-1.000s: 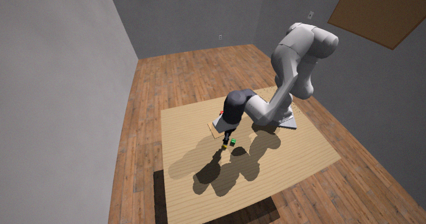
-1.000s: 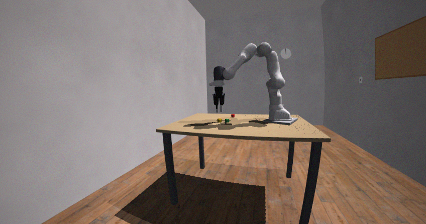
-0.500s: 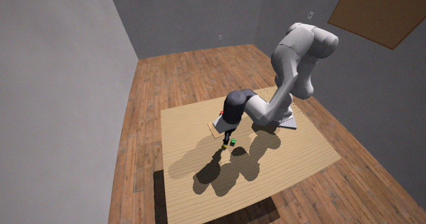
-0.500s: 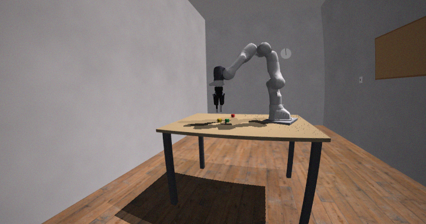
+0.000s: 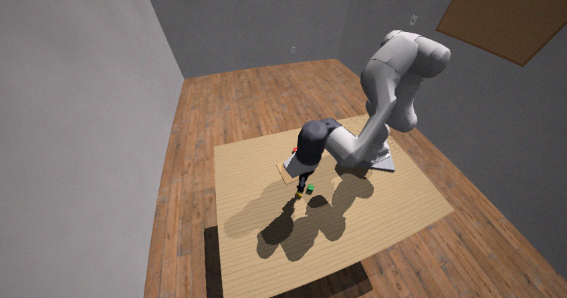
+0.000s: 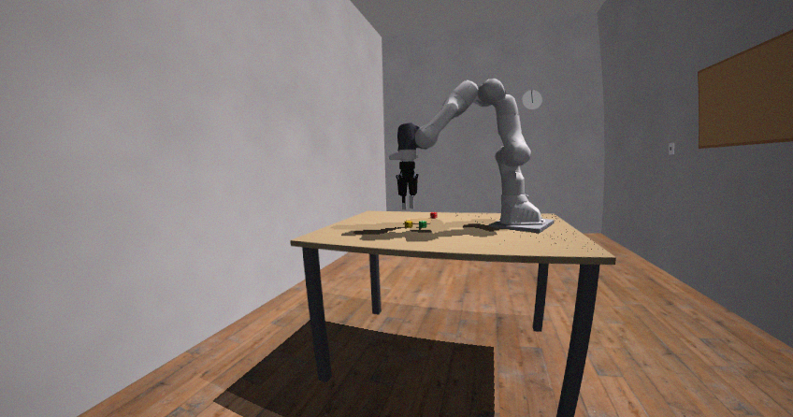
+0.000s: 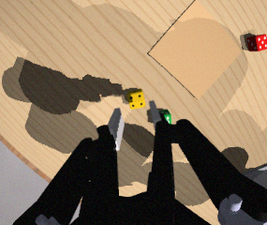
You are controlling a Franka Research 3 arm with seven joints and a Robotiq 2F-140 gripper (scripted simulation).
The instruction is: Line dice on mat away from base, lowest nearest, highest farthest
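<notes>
The yellow die is 110 mm below my hand. Also, from my hand: green die 70 mm behind, 20 mm to the right, 110 mm below; then red die 50 mm behind, 280 mm to the right, 110 mm below; then tan mat 150 mm to the right, 120 mm below.
</notes>
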